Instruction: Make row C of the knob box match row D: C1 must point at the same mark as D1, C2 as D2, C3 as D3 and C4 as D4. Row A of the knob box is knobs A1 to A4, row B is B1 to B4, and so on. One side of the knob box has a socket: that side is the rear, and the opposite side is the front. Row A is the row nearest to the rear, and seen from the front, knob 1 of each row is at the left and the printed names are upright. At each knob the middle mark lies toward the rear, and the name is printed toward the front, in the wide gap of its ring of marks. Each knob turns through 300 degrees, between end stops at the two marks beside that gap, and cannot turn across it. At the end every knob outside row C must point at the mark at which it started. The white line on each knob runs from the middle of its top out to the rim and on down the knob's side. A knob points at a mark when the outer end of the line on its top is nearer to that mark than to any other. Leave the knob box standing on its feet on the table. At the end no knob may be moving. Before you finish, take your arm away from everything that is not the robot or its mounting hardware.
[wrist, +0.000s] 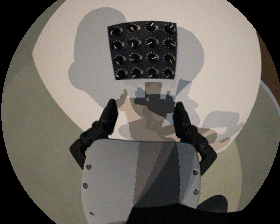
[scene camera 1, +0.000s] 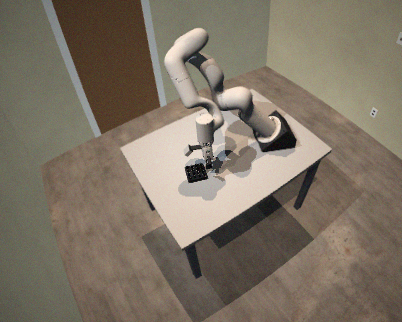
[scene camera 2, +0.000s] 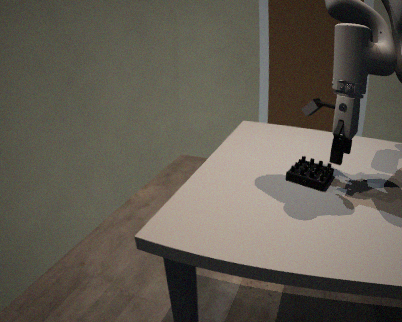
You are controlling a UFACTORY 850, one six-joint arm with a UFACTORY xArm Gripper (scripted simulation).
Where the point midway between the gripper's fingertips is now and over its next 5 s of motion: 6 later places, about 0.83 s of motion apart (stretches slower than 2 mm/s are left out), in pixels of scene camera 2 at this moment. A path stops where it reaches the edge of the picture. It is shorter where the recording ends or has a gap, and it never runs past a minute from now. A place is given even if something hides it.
My gripper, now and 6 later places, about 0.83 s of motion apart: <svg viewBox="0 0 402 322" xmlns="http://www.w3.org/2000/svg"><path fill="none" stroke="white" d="M340 157L320 148L319 155L318 162L318 165L318 163L319 154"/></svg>
